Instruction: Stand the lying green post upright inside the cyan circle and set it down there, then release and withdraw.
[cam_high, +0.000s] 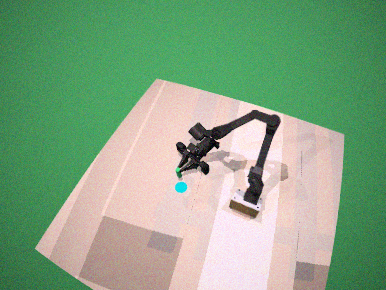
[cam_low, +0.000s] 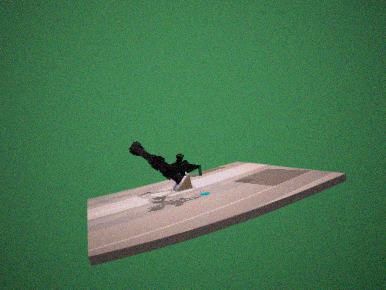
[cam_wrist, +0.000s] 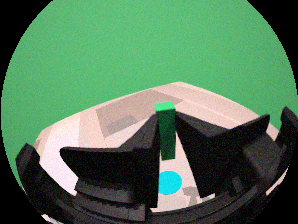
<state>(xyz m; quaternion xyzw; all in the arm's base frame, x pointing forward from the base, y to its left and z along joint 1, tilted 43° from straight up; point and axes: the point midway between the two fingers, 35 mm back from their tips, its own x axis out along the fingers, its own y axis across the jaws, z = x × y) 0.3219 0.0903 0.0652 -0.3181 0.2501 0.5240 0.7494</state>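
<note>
My gripper tip is now 160 mm above the cyan circle. From my gripper tip the other things lie so: green post (20 mm below).
</note>
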